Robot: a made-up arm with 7 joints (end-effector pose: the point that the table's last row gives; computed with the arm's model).
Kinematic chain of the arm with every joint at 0, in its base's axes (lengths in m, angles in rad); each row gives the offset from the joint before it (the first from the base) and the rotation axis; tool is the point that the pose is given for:
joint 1: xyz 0 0.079 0 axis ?
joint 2: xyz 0 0.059 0 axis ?
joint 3: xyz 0 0 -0.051 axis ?
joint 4: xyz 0 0 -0.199 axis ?
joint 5: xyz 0 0 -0.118 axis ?
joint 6: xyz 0 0 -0.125 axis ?
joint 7: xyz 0 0 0 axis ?
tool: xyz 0 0 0
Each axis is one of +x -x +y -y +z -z.
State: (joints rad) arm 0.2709 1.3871 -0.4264 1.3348 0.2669 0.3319 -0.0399
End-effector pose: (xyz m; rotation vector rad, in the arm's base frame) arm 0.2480 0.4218 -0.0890 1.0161 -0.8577 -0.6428
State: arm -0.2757 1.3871 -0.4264 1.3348 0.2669 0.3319 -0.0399
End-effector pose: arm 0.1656 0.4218 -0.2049 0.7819 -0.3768 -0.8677
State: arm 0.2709 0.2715 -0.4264 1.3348 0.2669 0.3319 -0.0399
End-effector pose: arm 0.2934 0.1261 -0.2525 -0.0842 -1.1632 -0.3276
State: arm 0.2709 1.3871 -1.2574 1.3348 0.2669 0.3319 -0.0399
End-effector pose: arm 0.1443 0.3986 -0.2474 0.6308 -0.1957 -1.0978
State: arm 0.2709 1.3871 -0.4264 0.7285 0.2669 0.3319 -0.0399
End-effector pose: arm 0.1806 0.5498 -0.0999 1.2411 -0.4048 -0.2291
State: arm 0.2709 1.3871 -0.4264 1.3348 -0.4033 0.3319 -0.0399
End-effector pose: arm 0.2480 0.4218 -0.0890 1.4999 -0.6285 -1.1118
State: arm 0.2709 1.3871 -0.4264 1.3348 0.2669 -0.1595 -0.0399
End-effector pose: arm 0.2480 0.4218 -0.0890 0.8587 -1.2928 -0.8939
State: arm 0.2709 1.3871 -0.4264 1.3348 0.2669 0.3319 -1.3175
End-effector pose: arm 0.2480 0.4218 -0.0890 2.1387 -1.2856 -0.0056
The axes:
joint 1: -y
joint 2: +x
joint 3: +z
joint 4: -y
joint 5: +z
joint 6: +y
joint 7: -x

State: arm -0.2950 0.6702 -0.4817 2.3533 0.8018 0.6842 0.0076
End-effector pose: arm 0.1138 0.1243 -0.1508 -0.7622 -0.8099 -0.5555
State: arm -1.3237 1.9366 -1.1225 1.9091 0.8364 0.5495 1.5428
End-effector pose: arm -0.1040 0.3700 -0.1287 -1.3154 1.8065 0.2834
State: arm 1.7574 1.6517 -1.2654 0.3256 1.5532 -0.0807 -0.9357
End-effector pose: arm 0.0301 0.6227 0.0295 1.3650 -1.1080 2.1591
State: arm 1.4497 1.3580 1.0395 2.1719 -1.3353 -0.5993 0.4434
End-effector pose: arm -0.1318 0.2845 0.1183 -3.0117 0.0305 -0.4455
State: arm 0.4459 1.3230 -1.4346 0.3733 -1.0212 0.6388 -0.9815
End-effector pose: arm 0.0979 0.5782 -0.1770 -1.8988 -0.3014 2.3276
